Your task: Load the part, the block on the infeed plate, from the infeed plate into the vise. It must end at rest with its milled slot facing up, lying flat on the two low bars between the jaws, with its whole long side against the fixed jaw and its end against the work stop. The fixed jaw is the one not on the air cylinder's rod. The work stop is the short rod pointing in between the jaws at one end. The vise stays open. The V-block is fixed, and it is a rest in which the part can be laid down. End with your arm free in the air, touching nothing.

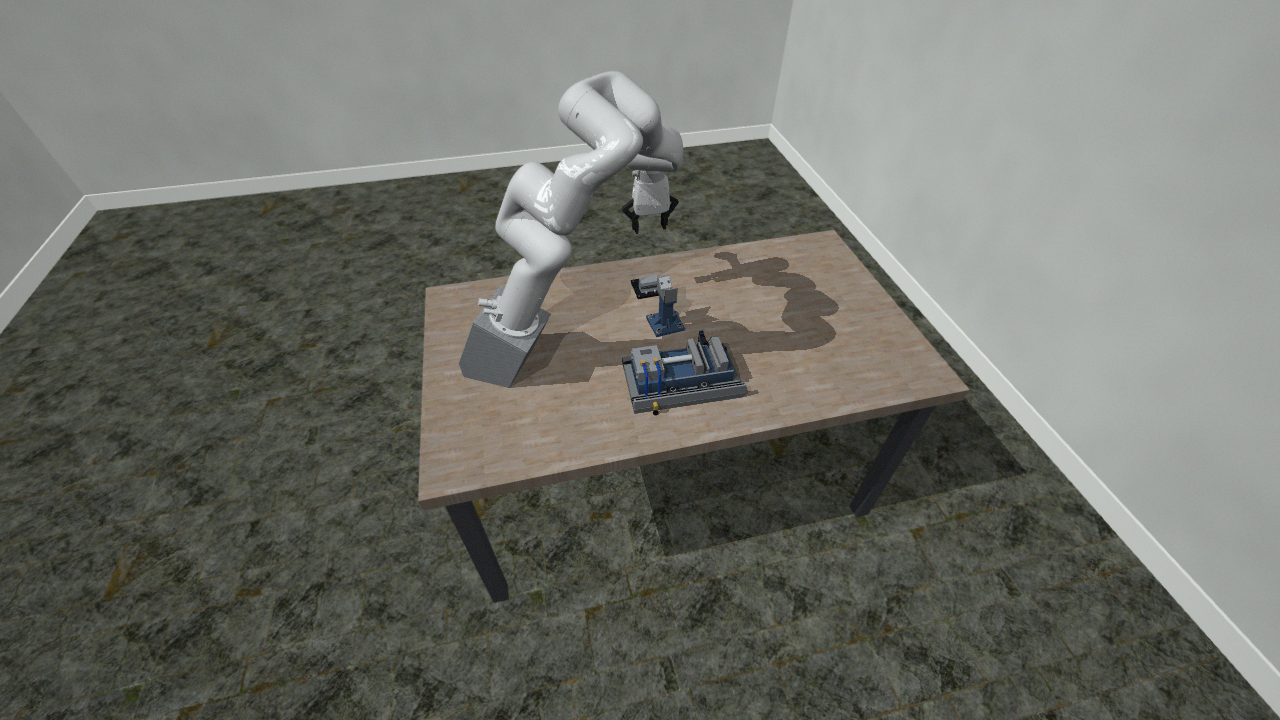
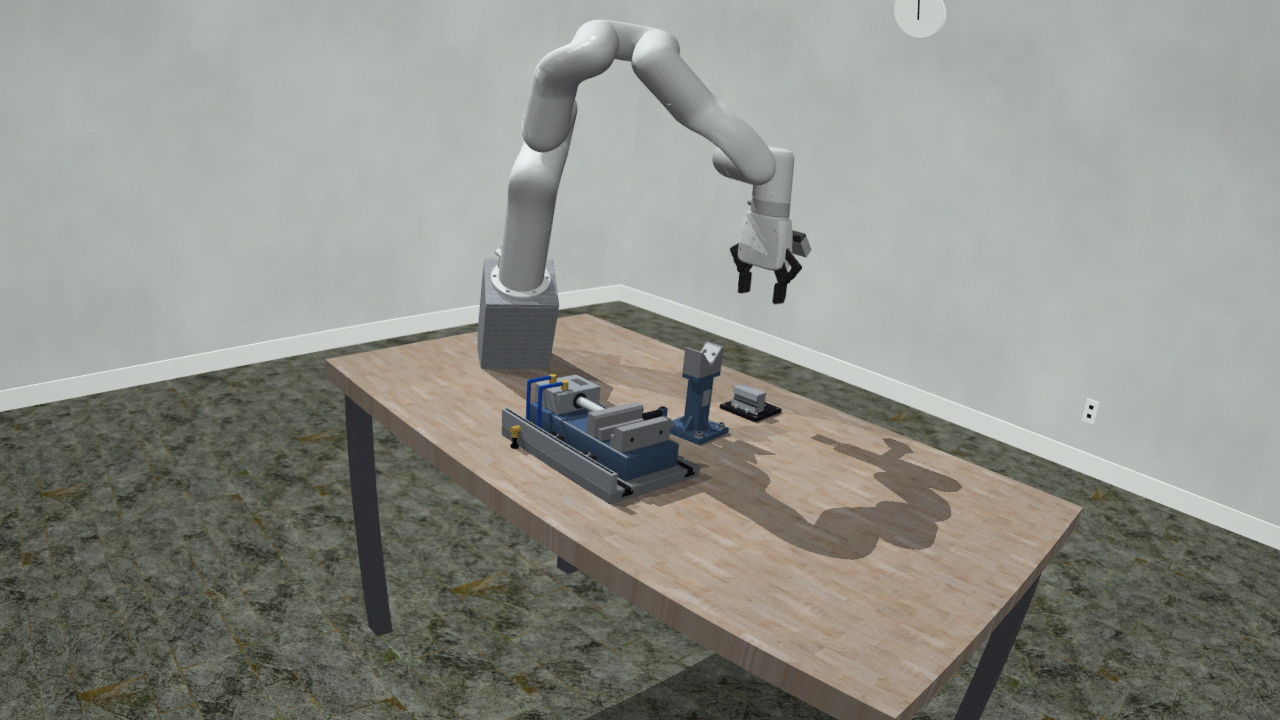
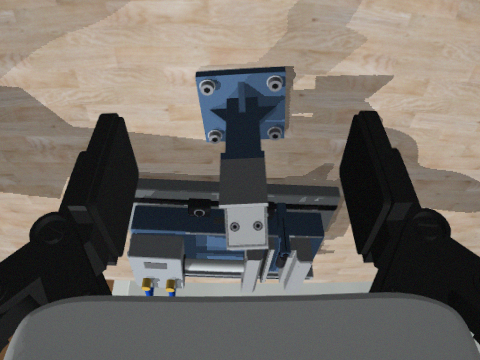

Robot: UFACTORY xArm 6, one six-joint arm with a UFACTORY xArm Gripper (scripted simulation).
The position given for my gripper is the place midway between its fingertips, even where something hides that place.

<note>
In view: my gripper (image 2: pixel 760 297), a part (image 2: pixel 746 397), a vise (image 2: pixel 653 458) and an air cylinder (image 2: pixel 556 400).
My gripper also shows in image 1 (image 1: pixel 649 229) and in image 3 (image 3: pixel 238 141). The vise shows as well in image 1 (image 1: pixel 679 369) and in image 3 (image 3: pixel 151 220). The air cylinder is seen too in image 1 (image 1: pixel 652 371). Image 3 does not show the part: it is out of frame.
</note>
